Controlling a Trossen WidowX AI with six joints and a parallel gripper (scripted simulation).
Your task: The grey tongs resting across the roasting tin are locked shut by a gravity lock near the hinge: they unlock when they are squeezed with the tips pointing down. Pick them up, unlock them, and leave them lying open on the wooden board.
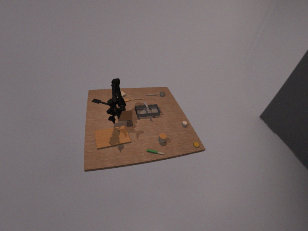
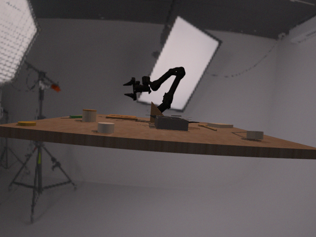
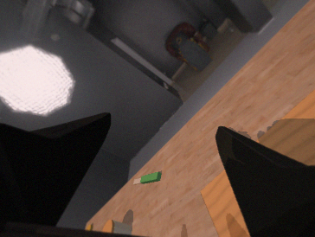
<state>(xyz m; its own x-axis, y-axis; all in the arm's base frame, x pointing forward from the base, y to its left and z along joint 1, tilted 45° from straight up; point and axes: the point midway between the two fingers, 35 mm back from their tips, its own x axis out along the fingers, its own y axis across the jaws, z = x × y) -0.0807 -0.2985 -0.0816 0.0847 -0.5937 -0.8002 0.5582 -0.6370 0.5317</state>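
Right now the yellow lock piece is 420 mm ahead of my gripper tip, 320 mm to the left of it and 170 mm below it. From my gripper tip the other things lie so: wooden board (50 mm behind, 230 mm below); cork-topped jar (480 mm ahead, 100 mm to the right, 200 mm below); green-handled tool (380 mm ahead, 250 mm to the right, 230 mm below).
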